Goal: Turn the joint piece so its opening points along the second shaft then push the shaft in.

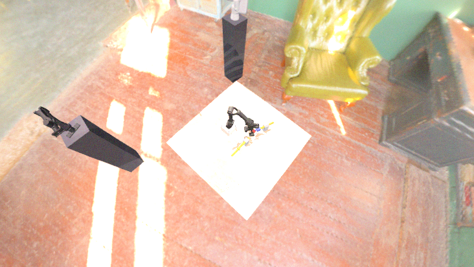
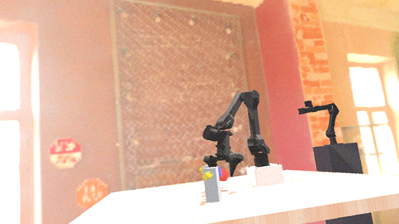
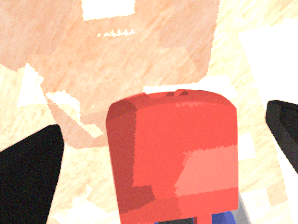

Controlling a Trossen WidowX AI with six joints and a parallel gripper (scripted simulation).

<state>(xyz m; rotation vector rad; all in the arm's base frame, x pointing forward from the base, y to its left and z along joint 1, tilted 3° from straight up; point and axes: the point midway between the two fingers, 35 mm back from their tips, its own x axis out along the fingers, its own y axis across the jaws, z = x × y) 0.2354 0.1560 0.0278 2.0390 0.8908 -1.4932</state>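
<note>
Right now my gripper tip is 10 mm short of the red joint piece, 10 mm to the right of it and 10 mm below it.
</note>
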